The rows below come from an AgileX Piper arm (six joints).
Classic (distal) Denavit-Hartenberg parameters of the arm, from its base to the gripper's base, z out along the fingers. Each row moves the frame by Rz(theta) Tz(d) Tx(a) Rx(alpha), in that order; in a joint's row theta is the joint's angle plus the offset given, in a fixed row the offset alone. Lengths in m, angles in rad.
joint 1: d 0.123; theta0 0; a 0; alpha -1.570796
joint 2: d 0; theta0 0.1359; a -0.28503; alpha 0
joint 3: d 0; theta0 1.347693; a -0.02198; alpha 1.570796
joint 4: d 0.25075; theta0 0; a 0; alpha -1.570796
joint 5: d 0; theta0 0; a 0; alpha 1.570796
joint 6: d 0.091; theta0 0; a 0; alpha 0
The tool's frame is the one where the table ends.
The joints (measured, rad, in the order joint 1, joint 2, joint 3, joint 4, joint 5, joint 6), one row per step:
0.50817 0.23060 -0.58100 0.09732 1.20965 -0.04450
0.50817 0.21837 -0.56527 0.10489 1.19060 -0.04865
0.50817 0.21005 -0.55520 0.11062 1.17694 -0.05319
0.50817 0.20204 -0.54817 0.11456 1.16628 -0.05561
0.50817 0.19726 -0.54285 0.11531 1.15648 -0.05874
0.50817 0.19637 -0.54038 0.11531 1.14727 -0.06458
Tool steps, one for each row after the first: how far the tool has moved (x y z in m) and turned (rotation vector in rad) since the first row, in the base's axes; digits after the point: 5 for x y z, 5 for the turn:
-0.00014 0.00058 -0.00295 0.01180 -0.01156 0.00431
-0.00024 0.00102 -0.00472 0.01997 -0.02106 0.00846
-0.00054 0.00118 -0.00584 0.02772 -0.03029 0.01065
-0.00040 0.00128 -0.00661 0.03130 -0.03918 0.01208
0.00013 0.00153 -0.00668 0.03184 -0.04820 0.01507

